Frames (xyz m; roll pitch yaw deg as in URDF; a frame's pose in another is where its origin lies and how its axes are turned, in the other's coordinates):
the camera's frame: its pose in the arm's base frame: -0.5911 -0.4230 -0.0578 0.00 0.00 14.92
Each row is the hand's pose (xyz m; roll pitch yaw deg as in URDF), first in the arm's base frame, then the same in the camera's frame.
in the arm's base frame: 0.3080 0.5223 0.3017 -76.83 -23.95 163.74
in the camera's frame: 1.1122 0.6819 0.3595 -76.83 -23.95 148.82
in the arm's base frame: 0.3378 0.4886 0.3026 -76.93 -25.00 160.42
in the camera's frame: 1.1323 0.6417 0.3604 -76.93 -25.00 145.50
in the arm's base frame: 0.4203 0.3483 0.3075 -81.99 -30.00 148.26
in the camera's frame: 1.1759 0.4849 0.3653 -81.99 -30.00 133.34
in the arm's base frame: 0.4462 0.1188 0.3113 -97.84 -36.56 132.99
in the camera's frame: 1.1418 0.2565 0.3691 -97.84 -36.56 118.07
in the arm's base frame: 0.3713 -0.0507 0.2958 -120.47 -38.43 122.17
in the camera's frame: 1.0258 0.1120 0.3536 -120.47 -38.43 107.25
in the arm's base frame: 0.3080 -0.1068 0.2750 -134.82 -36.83 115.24
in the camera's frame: 0.9502 0.0740 0.3328 -134.82 -36.83 100.32
